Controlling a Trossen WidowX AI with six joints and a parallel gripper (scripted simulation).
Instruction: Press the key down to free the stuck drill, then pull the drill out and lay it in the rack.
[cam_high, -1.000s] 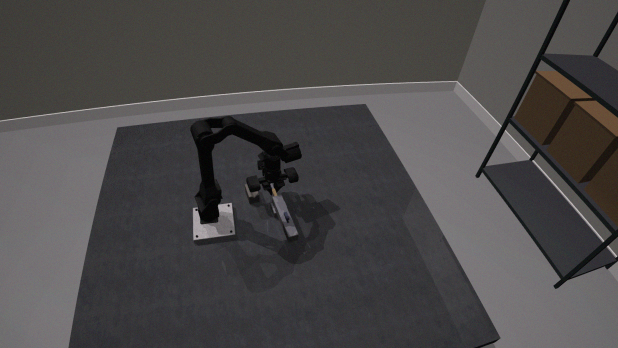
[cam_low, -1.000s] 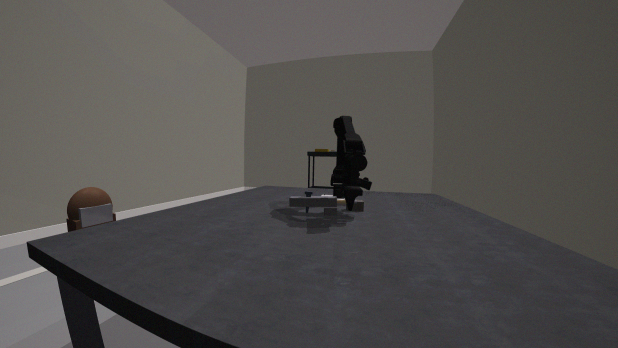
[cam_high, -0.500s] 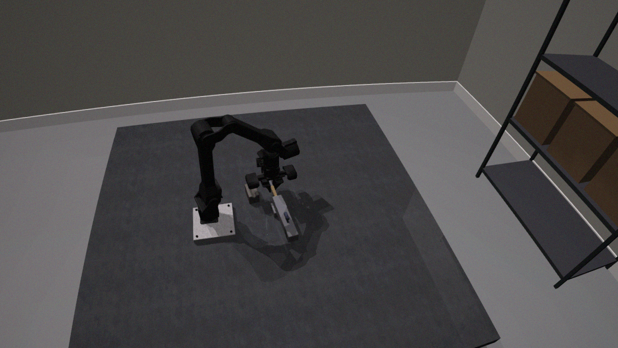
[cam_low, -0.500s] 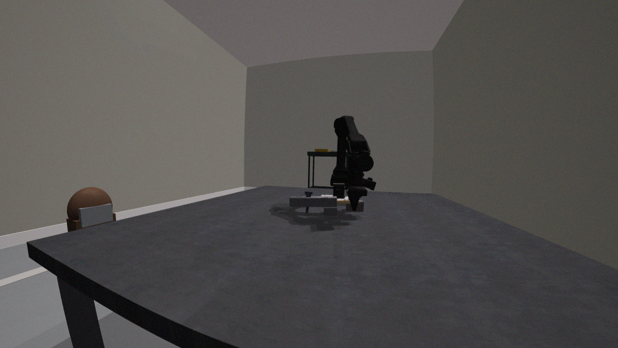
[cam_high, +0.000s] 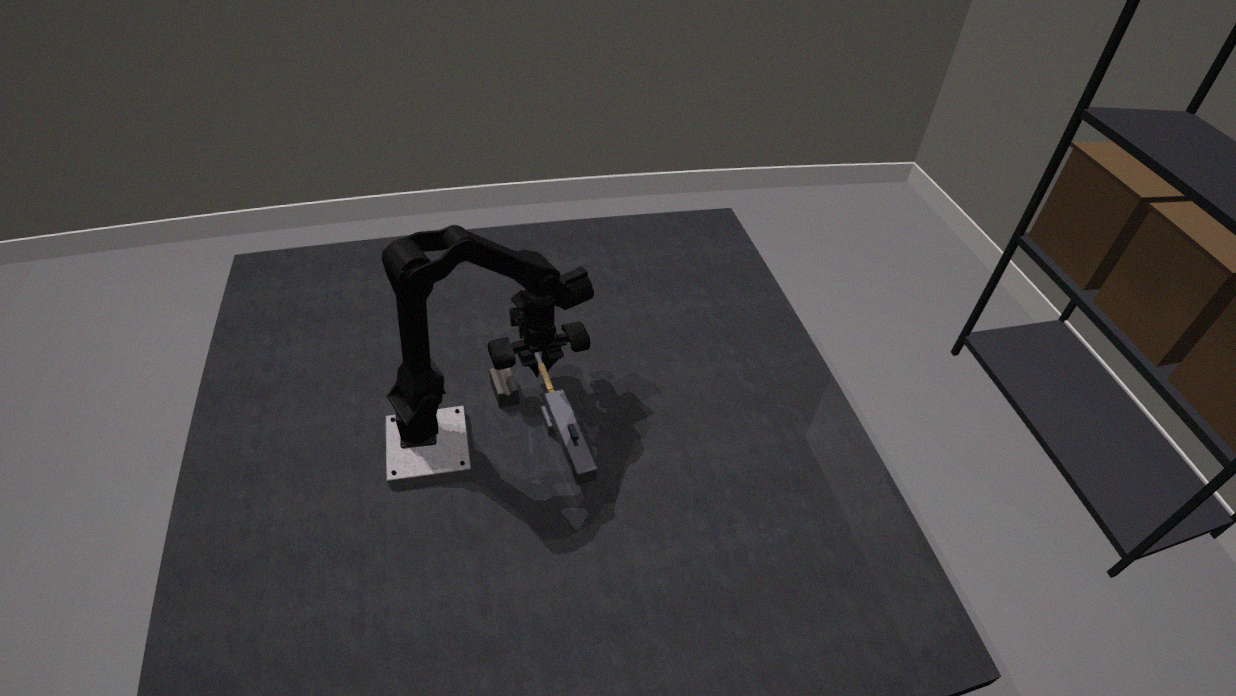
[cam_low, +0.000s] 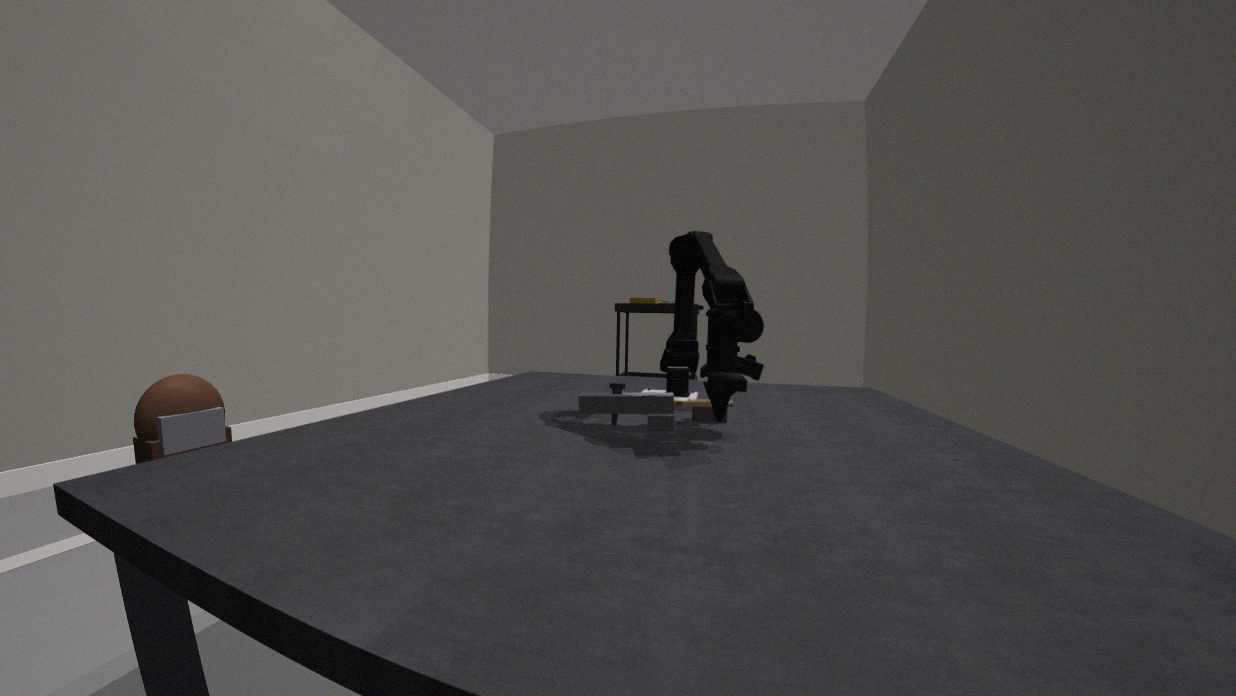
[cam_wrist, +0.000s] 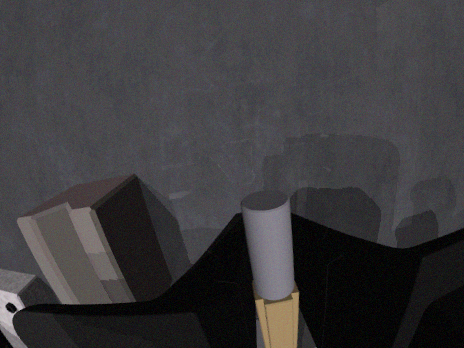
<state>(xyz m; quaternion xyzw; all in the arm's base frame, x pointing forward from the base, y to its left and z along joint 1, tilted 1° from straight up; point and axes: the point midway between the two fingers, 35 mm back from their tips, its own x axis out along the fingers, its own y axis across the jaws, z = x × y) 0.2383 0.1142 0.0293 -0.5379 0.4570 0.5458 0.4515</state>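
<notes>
Now: gripper tip 4 cm to the left of the drill, 3 cm below it and 1 cm short of it. Round my gripper tip: pale grey block 17 cm to the right, 3 cm ahead, 2 cm above; then rack 7 cm behind, 2 cm to the right; then dark bluish key 20 cm to the right, 3 cm ahead, 3 cm above.
</notes>
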